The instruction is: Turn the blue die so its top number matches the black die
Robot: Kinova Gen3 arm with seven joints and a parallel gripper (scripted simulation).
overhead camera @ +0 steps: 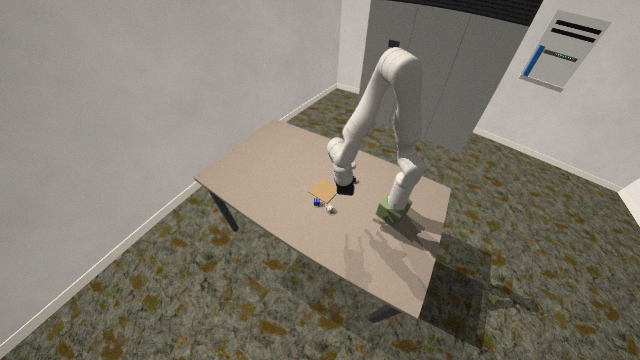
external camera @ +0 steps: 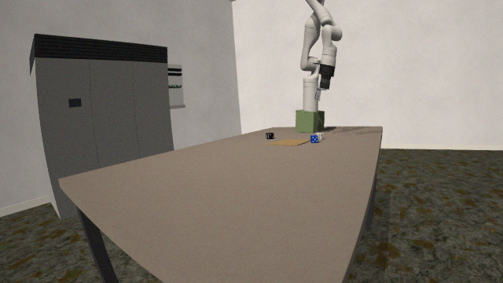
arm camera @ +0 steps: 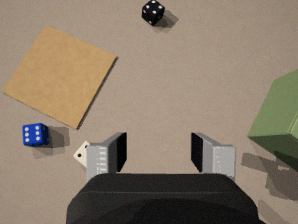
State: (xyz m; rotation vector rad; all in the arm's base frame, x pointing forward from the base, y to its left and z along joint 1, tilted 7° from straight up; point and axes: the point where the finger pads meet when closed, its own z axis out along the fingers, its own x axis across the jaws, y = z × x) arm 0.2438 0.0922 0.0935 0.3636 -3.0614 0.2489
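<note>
My gripper is now 25 cm to the left of the black die, 18 cm above it and 4 cm short of it. Also, from my hand: white die: 18 cm below, 8 cm ahead, 1 cm to the left; tan mat: 20 cm below, 16 cm ahead, 10 cm to the right; blue die: 18 cm below, 16 cm ahead, 1 cm to the left.
</note>
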